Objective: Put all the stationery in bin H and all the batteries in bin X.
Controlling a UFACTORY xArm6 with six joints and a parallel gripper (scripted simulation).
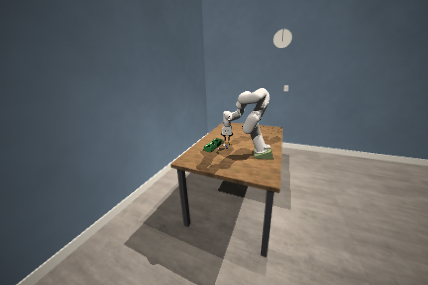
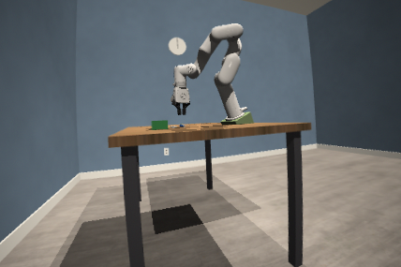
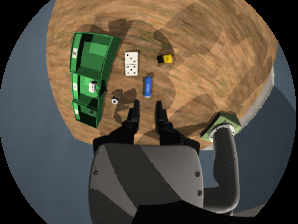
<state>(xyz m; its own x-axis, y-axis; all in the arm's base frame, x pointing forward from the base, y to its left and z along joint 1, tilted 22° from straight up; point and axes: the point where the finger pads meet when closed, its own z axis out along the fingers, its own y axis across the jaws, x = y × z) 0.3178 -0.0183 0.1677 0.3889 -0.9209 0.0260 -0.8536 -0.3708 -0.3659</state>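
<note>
The blue battery lies 9 cm below my hand. Also, from my hand: pale patterned piece (5 cm ahead, 3 cm to the right, 9 cm below); then white ring (6 cm ahead, 7 cm to the left, 9 cm below); then small yellow thing (8 cm to the right, 9 cm below).
</note>
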